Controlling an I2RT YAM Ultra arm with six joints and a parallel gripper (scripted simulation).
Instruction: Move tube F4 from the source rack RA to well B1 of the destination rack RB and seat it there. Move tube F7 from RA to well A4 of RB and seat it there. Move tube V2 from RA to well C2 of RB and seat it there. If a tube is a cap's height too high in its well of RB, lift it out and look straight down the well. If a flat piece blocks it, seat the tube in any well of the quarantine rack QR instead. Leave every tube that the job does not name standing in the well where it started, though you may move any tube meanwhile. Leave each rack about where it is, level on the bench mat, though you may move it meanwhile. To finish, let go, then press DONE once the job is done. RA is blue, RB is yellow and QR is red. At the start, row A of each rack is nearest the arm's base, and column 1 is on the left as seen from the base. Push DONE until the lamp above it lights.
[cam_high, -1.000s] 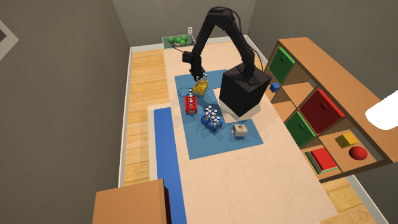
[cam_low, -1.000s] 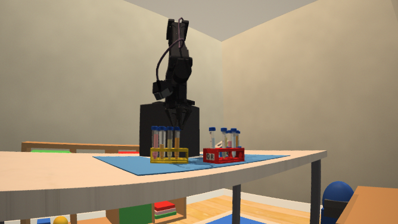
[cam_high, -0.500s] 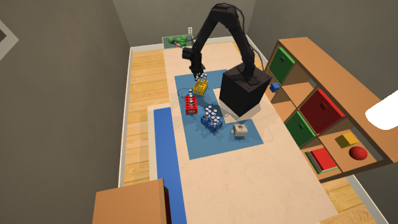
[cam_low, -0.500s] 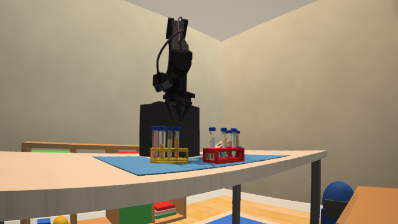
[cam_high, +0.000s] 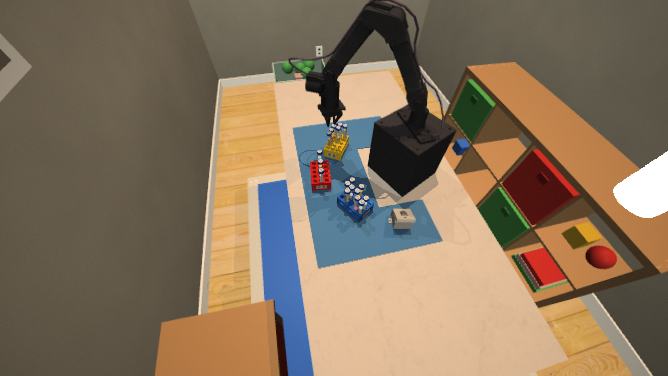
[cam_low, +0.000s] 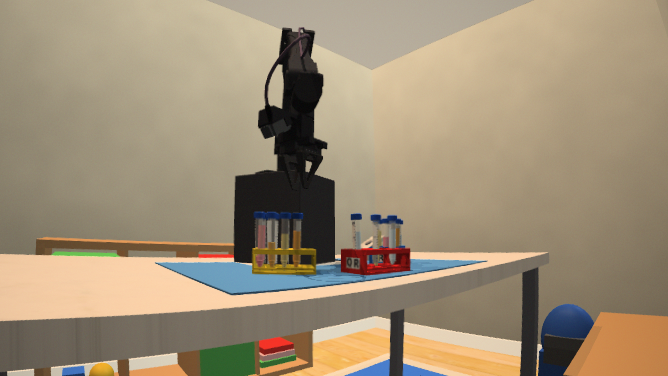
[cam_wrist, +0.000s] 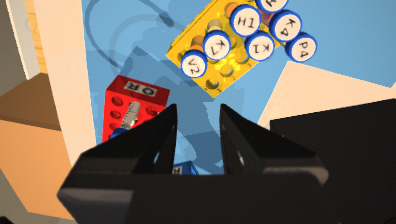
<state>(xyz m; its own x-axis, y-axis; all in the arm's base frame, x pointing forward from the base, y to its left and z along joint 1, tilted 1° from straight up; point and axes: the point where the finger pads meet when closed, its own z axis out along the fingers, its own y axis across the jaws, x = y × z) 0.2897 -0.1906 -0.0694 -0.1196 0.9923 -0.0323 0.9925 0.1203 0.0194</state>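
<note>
My hand is 12 cm above the tube R8, 9 cm to the right of it and 8 cm short of it. From my hand the other things lie so: red rack 16 cm below, 14 cm to the left, 9 cm ahead; then rack RB 16 cm below, 3 cm behind, 1 cm to the right; then tube 14 cm to the left, 12 cm below, 9 cm ahead.
</note>
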